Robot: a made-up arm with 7 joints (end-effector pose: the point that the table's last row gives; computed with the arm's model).
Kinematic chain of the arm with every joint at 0, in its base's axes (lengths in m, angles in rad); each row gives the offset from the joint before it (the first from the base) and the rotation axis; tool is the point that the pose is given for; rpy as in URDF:
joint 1: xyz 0 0 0.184 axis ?
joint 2: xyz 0 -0.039 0.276 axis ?
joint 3: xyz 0 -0.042 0.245 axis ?
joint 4: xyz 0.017 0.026 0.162 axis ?
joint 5: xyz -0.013 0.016 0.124 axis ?
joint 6: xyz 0 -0.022 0.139 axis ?
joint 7: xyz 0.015 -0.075 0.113 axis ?
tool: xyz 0 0 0 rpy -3.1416 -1.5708 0
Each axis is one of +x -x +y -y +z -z.
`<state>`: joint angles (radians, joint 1 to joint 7).
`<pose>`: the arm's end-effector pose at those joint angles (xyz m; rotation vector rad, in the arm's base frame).
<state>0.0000 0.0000 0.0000 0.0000 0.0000 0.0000 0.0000</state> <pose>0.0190 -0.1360 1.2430 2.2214 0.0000 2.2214</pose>
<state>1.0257 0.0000 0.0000 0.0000 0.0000 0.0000 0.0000</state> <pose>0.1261 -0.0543 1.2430 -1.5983 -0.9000 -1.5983</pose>
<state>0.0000 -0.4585 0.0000 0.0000 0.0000 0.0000 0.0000</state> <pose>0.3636 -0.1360 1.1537 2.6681 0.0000 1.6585</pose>
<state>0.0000 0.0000 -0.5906 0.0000 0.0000 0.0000 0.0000</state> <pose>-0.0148 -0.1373 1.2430 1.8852 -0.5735 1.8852</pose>
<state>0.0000 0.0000 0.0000 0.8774 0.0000 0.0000 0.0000</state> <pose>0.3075 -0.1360 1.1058 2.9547 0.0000 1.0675</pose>
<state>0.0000 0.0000 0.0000 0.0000 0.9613 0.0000 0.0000</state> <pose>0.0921 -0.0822 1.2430 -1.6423 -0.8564 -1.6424</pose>
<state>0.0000 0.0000 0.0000 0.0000 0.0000 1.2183 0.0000</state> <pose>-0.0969 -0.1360 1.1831 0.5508 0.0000 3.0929</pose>
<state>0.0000 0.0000 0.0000 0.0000 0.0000 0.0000 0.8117</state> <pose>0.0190 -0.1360 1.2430 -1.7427 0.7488 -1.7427</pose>
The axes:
joint 1: +z
joint 2: -y
joint 3: +z
joint 4: +y
joint 5: +z
joint 6: -y
joint 7: +x

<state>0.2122 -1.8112 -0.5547 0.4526 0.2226 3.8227 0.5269</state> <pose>0.5164 -0.0863 0.2315 -0.0548 -0.4686 -2.3782</pose>
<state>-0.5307 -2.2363 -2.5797 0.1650 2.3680 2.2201 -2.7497</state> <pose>0.3610 -0.4552 0.1943 0.4540 1.3968 -0.2534</pose>
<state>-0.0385 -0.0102 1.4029 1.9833 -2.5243 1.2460 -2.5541</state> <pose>-0.1157 0.2479 0.7296 -1.7526 -0.0137 -0.5905</pose>
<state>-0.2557 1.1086 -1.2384 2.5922 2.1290 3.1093 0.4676</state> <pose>-0.1907 -0.0352 0.6396 -1.7389 -2.3845 -0.1052</pose>
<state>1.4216 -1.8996 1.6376 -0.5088 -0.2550 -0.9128 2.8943</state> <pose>0.2589 0.6184 0.1511 1.1508 -1.0986 -0.8432</pose>
